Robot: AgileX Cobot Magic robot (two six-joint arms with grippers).
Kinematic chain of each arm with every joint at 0, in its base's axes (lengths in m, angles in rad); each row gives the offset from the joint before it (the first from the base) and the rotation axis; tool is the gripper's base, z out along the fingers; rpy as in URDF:
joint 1: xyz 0 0 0.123 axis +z
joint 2: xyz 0 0 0 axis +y
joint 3: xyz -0.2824 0 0.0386 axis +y
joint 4: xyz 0.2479 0 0.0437 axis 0.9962 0 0.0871
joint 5: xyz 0 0 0 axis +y
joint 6: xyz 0.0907 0 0.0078 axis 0.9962 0 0.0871
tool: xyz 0 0 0 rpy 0 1.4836 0
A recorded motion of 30 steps. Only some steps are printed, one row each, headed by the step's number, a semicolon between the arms.
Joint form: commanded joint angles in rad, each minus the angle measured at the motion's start. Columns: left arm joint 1, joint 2, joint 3, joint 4, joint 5, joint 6; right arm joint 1, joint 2, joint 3, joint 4, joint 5, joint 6.
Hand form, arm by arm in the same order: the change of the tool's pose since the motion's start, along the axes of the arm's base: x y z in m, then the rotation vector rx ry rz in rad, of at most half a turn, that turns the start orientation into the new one. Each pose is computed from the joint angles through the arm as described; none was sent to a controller.
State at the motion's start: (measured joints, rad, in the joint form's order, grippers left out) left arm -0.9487 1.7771 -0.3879 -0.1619 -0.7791 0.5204; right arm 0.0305 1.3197 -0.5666 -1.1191 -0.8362 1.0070
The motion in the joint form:
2: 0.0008 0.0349 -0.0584 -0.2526 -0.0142 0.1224; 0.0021 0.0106 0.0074 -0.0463 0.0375 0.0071
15: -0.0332 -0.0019 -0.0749 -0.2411 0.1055 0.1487; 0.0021 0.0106 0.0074 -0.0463 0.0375 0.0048
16: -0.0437 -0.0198 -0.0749 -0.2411 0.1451 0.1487; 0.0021 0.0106 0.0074 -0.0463 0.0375 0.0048
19: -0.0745 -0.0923 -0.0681 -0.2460 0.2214 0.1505; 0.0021 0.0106 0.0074 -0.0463 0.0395 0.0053
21: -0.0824 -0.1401 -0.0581 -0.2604 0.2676 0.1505; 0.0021 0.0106 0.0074 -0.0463 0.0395 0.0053
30: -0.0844 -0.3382 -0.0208 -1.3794 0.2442 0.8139; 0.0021 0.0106 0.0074 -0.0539 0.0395 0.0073
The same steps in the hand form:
2: 0.0200 -0.0004 0.0003 0.0120 -0.0379 0.1844; -0.0003 -0.0003 -0.0091 -0.0535 0.0366 0.0030
15: 0.0099 -0.0090 0.0041 0.0560 0.0104 0.1099; -0.0003 -0.0003 -0.0091 -0.0551 0.0350 0.0035
16: 0.0059 -0.0101 0.0060 0.0648 0.0319 0.0935; -0.0003 -0.0003 -0.0091 -0.0551 0.0350 0.0035
19: -0.0054 -0.0117 0.0186 0.0556 0.0575 0.0535; -0.0003 -0.0005 -0.0092 -0.0559 0.0362 0.0020
21: -0.0106 -0.0087 0.0257 0.0482 0.0797 0.0497; -0.0003 -0.0005 -0.0092 -0.0559 0.0362 0.0020
30: -0.0117 0.0469 0.0455 0.0658 0.2351 0.6060; -0.0006 -0.0003 -0.0096 -0.0605 0.0372 0.0063

